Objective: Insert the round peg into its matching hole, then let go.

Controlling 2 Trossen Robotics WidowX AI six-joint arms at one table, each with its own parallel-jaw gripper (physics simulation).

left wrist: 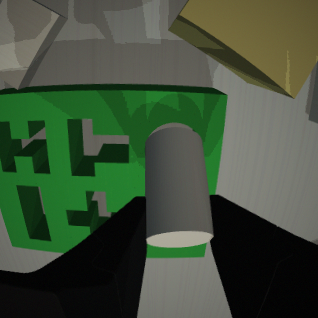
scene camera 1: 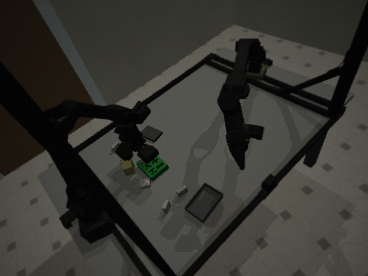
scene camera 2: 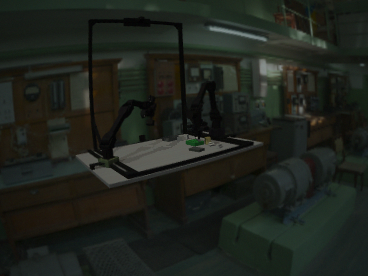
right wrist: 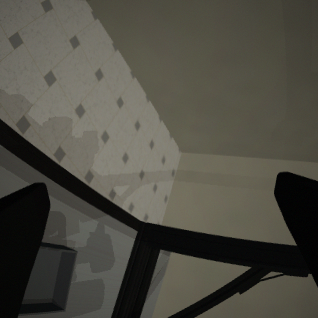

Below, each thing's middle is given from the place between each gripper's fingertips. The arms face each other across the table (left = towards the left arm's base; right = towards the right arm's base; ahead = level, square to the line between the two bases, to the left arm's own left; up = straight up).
Now: left hand 30 mm past the green hole board [left wrist: 67, 179] and 30 mm above it. Round my left hand: dark tray [scene camera 1: 201, 205] 310 mm behind, 30 mm below; yellow block [left wrist: 265, 50] 30 mm ahead, 70 mm to the left, 20 mm below.
My right gripper is now 9 cm short of the dark tray, 10 cm to the right of it and 17 cm above it. Also, from my right hand: green hole board 37 cm ahead, 10 cm to the left, 17 cm below; yellow block 44 cm ahead, 17 cm to the left, 16 cm below.
